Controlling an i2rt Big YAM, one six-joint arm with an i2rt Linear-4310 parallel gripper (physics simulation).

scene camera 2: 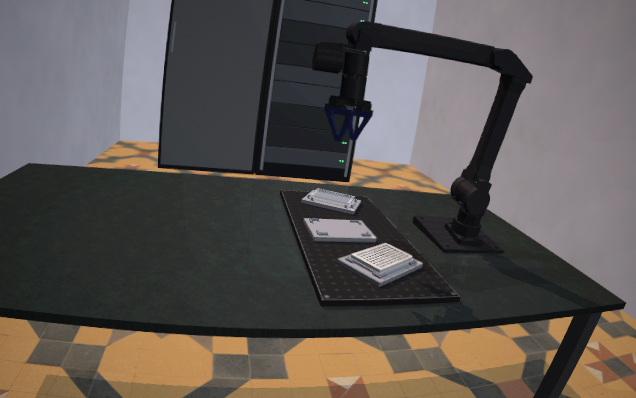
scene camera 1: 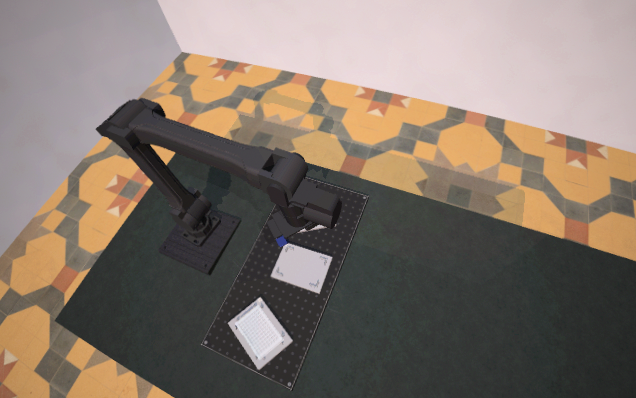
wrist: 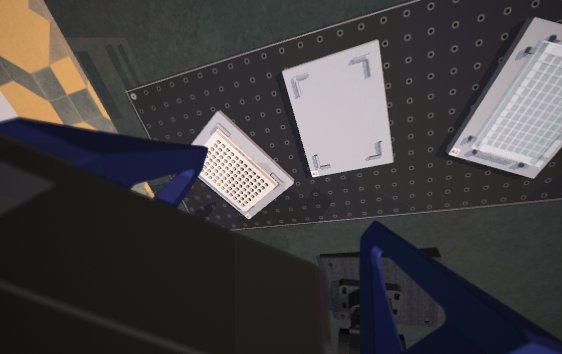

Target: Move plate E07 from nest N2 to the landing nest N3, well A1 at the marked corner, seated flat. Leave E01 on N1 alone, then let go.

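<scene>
A cream plate with round wells (scene camera 2: pixel 382 256) (wrist: pixel 235 172) sits on an end nest (scene camera 2: pixel 380 281) (wrist: pixel 252 152); the arm mostly hides it in scene camera 1. A clear plate (scene camera 1: pixel 259 331) (scene camera 2: pixel 334 198) (wrist: pixel 530 110) sits on the other end nest (scene camera 1: pixel 259 364) (wrist: pixel 500 90). I cannot read which plate is E07 or E01. The middle nest (scene camera 1: pixel 301 267) (scene camera 2: pixel 340 230) (wrist: pixel 340 115) is empty, with a small corner mark (wrist: pixel 314 173). My gripper (scene camera 2: pixel 346 139) (wrist: pixel 289 195) is open and empty, high above the board. One blue fingertip (scene camera 1: pixel 281 241) shows in scene camera 1.
The nests stand on a black perforated board (scene camera 1: pixel 240 295) (scene camera 2: pixel 332 287) (wrist: pixel 425 165) on the dark green table (scene camera 1: pixel 425 300) (scene camera 2: pixel 150 250). The arm's base plate (scene camera 1: pixel 170 250) (scene camera 2: pixel 430 230) (wrist: pixel 420 320) is bolted beside the board. Dark cabinets (scene camera 2: pixel 215 90) stand beyond the table.
</scene>
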